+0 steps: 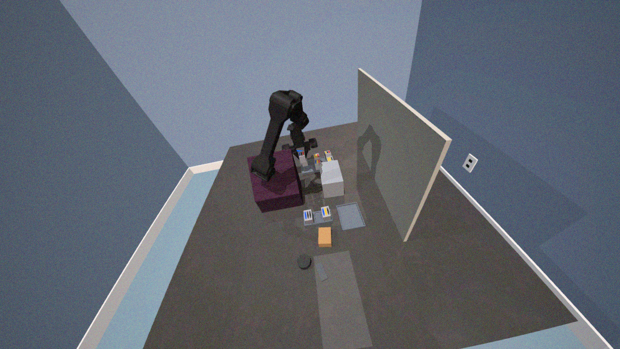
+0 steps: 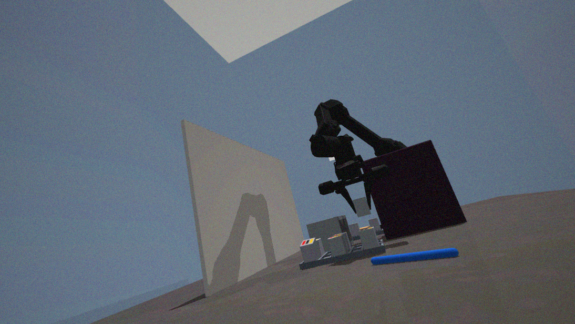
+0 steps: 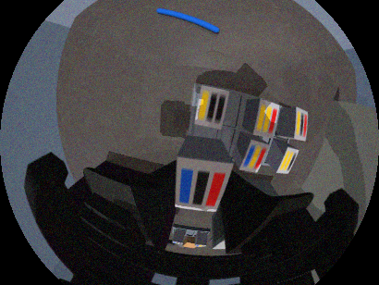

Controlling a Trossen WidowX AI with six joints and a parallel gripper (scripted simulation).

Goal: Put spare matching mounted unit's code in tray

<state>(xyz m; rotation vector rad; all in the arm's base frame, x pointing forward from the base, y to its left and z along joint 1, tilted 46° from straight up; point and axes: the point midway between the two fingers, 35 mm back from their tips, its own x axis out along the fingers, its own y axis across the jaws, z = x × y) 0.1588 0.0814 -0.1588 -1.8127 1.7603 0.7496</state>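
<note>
My gripper tip is 17 cm short of the grey tray, 36 cm to the left of it and 9 cm above it. From my gripper tip the other things lie so: mounted unit 13 cm ahead, 15 cm to the right, 4 cm below; blue rod 6 cm behind, 23 cm to the left, 9 cm below; grey spare block 2 cm above.
</note>
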